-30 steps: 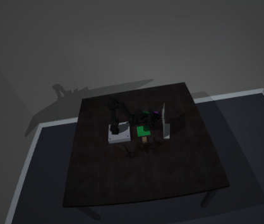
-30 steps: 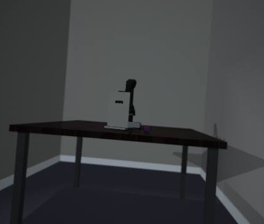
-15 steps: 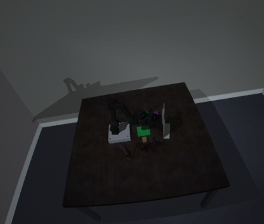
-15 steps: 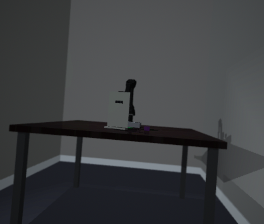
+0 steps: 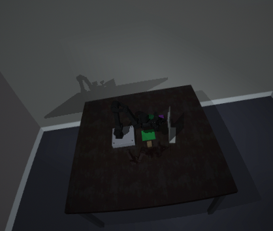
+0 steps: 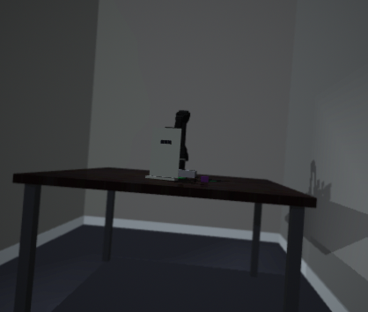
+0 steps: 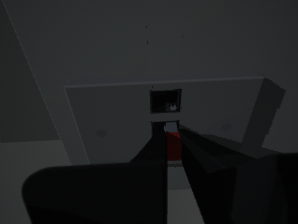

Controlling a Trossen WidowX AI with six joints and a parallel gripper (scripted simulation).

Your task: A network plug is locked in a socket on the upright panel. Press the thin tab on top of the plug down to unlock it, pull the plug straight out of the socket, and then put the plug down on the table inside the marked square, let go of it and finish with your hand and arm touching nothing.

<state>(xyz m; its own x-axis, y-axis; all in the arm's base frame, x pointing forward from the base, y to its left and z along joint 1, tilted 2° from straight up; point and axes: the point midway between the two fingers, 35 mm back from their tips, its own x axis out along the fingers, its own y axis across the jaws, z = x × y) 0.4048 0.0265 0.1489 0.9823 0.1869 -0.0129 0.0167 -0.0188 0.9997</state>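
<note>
My gripper tip is 18 cm past the green marked square, 1 cm to the right of it and 20 cm above it. The rest, counted from my gripper tip: upright grey panel (3 cm ahead, 7 cm below); then network plug (right at my gripper tip).
</note>
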